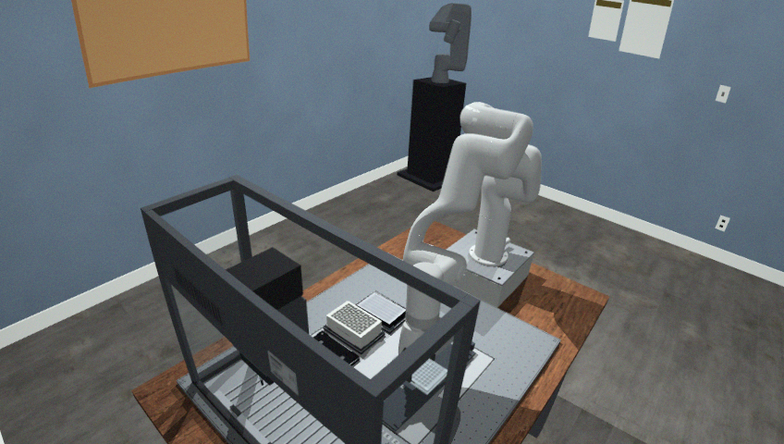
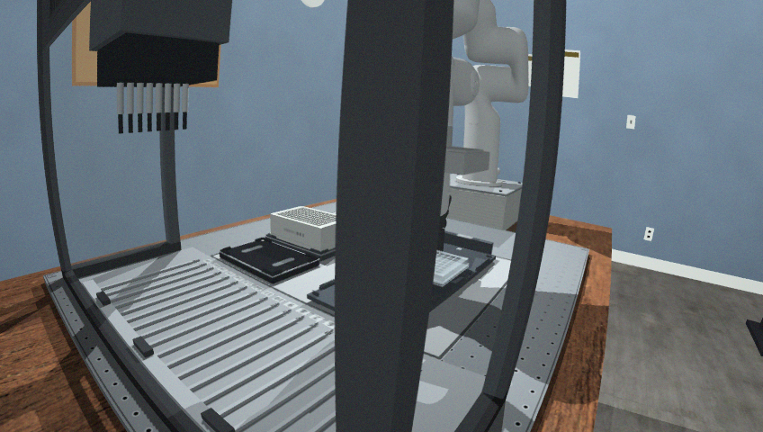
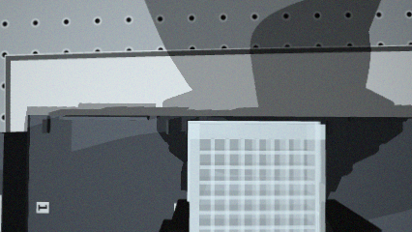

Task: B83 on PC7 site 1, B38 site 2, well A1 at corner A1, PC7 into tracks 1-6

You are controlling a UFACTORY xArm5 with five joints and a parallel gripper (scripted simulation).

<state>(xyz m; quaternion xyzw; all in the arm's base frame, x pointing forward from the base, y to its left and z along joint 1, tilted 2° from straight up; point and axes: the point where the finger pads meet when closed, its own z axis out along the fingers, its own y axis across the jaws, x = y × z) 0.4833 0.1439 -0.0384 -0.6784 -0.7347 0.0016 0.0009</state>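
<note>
My hand is 1 cm past the dark plate carrier PC7 and 3 cm above it. Also, from my hand: dark frame post: 37 cm ahead, 23 cm to the left, 20 cm above.
</note>
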